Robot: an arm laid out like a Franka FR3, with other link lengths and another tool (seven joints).
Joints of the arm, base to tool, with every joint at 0 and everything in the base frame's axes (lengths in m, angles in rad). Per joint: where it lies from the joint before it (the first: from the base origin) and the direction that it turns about. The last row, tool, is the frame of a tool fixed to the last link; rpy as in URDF.
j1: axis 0 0 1 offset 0.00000 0.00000 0.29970
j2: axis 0 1 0 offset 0.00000 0.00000 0.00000
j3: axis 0 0 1 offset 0.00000 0.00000 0.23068
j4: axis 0 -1 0 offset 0.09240 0.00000 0.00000
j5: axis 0 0 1 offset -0.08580 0.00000 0.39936
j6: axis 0 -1 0 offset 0.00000 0.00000 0.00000
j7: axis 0 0 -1 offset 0.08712 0.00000 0.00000
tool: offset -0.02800 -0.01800 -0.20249 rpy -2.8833 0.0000 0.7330
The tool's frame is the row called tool.
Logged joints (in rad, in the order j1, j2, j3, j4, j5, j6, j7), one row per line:
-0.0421, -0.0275, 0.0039, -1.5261, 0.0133, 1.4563, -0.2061
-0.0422, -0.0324, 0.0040, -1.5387, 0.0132, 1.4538, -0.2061
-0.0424, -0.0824, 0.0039, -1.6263, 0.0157, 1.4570, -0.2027
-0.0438, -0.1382, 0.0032, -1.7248, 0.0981, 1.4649, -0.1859
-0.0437, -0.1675, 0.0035, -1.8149, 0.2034, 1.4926, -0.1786
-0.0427, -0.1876, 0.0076, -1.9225, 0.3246, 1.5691, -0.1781
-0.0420, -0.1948, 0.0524, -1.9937, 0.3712, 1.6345, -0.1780
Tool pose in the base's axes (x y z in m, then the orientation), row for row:
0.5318, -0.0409, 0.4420, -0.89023, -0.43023, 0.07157, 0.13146
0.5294, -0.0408, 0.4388, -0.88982, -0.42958, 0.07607, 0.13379
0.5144, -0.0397, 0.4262, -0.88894, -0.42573, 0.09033, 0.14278
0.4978, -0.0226, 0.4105, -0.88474, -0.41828, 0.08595, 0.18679
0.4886, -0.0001, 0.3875, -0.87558, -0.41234, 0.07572, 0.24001
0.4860, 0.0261, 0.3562, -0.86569, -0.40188, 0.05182, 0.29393
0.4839, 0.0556, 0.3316, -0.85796, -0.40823, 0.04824, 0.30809
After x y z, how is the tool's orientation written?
As a quaternion, x y z w.
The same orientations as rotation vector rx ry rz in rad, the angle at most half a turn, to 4 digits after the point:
-2.5844, -1.2490, 0.2078
-2.5798, -1.2455, 0.2205
-2.5642, -1.2281, 0.2606
-2.4909, -1.1776, 0.2420
-2.3963, -1.1285, 0.2072
-2.3049, -1.0700, 0.1380
-2.2683, -1.0793, 0.1275

